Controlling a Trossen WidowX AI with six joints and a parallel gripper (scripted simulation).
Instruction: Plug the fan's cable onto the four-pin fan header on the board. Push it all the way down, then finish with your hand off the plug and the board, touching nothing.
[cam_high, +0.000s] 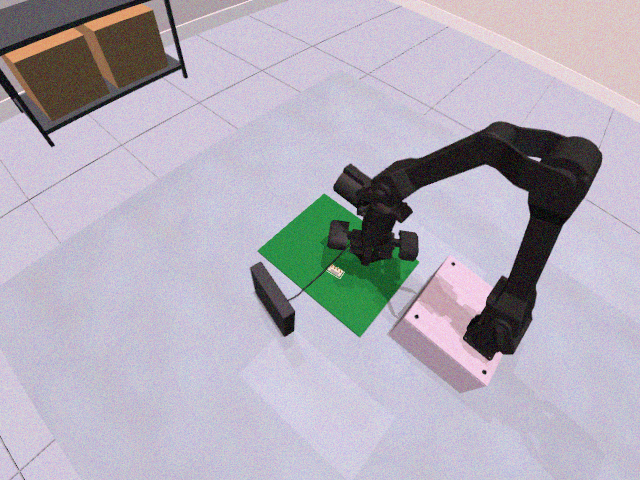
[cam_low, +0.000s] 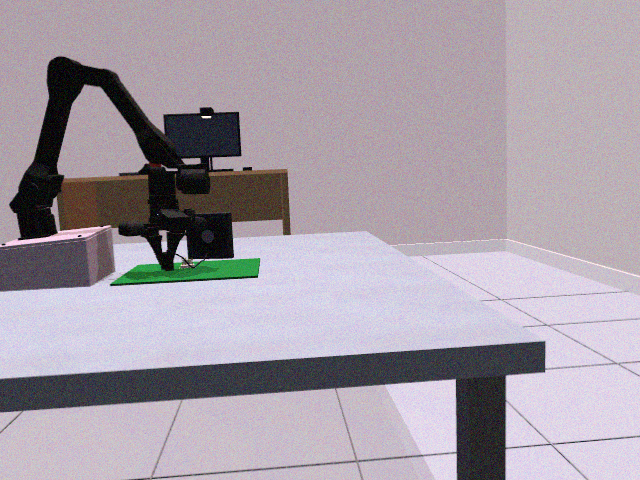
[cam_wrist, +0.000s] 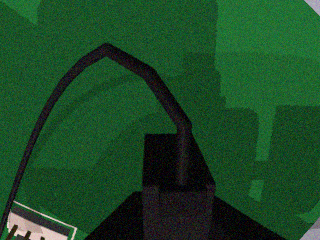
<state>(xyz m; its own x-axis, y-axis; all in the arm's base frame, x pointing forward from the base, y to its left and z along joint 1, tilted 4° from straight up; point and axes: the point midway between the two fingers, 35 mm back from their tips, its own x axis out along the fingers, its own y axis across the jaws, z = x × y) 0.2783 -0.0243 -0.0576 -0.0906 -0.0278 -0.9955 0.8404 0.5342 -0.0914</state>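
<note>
Now: gripper tip 50 mm short of the green board, 20 mm to the right of it and 40 mm above it. Round my gripper tip: black fan: 70 mm ahead, 210 mm to the left, 40 mm above; then black plug: 10 mm to the right, 10 mm above.
</note>
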